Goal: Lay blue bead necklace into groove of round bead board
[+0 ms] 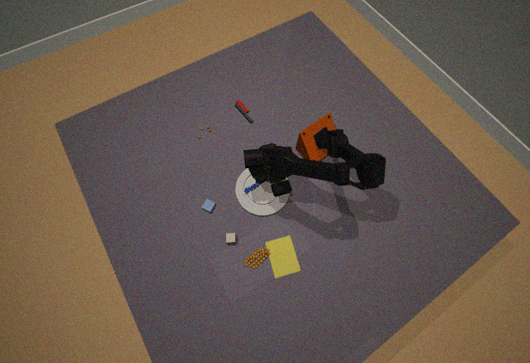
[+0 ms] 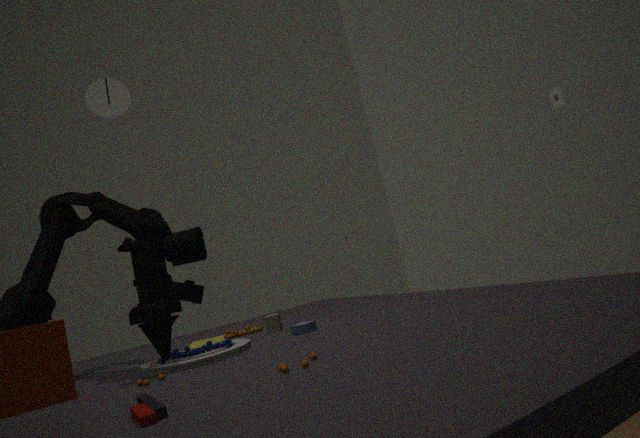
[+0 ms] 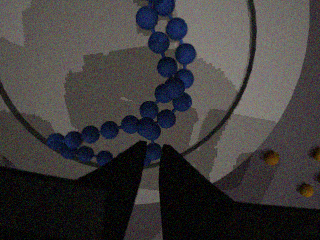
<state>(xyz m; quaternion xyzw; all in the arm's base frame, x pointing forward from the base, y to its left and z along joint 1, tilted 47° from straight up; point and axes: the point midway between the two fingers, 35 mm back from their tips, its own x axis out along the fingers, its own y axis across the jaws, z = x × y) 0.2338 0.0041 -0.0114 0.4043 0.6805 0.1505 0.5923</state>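
My gripper tip is now 60 mm short of the round white bead board, 10 mm to the right of it and 10 mm above it. From my gripper tip the other things lie so: cream cube 250 mm ahead, 80 mm to the left; then yellow sheet 150 mm ahead, 240 mm to the left, 20 mm below; then light blue cube 250 mm ahead, 60 mm to the right, 10 mm below.
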